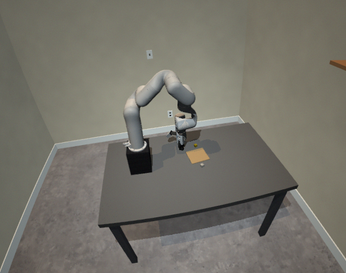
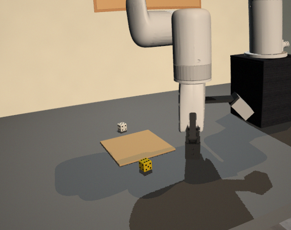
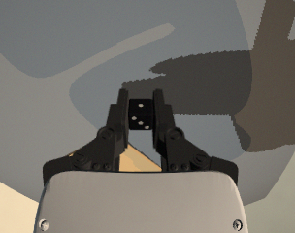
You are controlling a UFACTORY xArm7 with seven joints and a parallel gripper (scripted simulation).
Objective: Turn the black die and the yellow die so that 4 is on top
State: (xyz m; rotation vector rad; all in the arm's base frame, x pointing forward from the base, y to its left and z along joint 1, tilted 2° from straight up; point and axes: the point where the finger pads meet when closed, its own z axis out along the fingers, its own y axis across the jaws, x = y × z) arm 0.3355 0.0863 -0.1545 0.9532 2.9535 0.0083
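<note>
My hand is 11 cm short of the yellow die, 1 cm to the left of it and 1 cm above it. The rest, counted from my hand: tan mat 12 cm to the right, 9 cm ahead, 2 cm below; black die 1 cm below, 1 cm ahead; white die 23 cm to the right, 8 cm ahead, 1 cm below.
</note>
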